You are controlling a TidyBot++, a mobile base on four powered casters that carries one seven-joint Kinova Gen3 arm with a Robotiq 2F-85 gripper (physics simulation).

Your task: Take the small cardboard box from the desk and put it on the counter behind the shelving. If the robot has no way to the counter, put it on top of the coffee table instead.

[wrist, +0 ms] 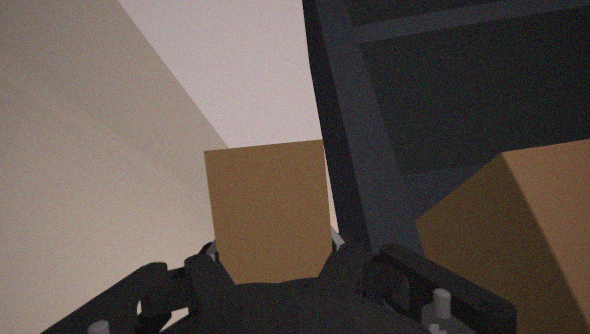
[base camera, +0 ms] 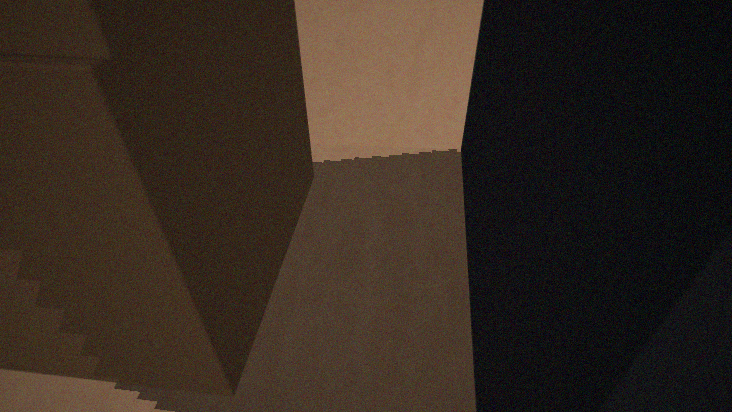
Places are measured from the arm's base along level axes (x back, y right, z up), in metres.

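Pixels of known places: gripper, between the fingertips: [wrist: 276, 244].
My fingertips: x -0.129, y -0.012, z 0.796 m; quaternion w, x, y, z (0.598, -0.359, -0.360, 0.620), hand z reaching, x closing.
Behind a point stands the place of what it marks.
The small cardboard box [wrist: 270, 210] {x -0.083, y -0.013, z 0.806 m} is upright between the fingers in the wrist view, its flat brown face toward the camera. My gripper [wrist: 276, 244] {x -0.129, y -0.012, z 0.796 m} is shut on it, one dark finger on each side. Dark blue-grey shelving [wrist: 345, 125] {x -0.158, y 0.061, z 0.908 m} stands close on the right in the wrist view. In the base camera view a very dark upright surface [base camera: 563, 153] {x -0.249, y 0.075, z -0.160 m}, which looks like the side of the shelving, fills the right. The desk, the counter and the coffee table cannot be made out in either view.
A larger cardboard box [wrist: 480, 235] {x -0.241, y 0.218, z 0.801 m} is at the shelving, lower right in the wrist view. A large brown box-like block [base camera: 204, 127] {x -0.336, y -0.102, z -0.193 m} stands on the left in the base camera view. Between it and the dark surface runs a narrow strip of floor [base camera: 379, 255] {x -0.415, y 0.010, z -0.397 m}, shaded in front and lit beyond. A pale wall [wrist: 90, 150] {x -0.734, y -0.685, z 1.282 m} is on the left.
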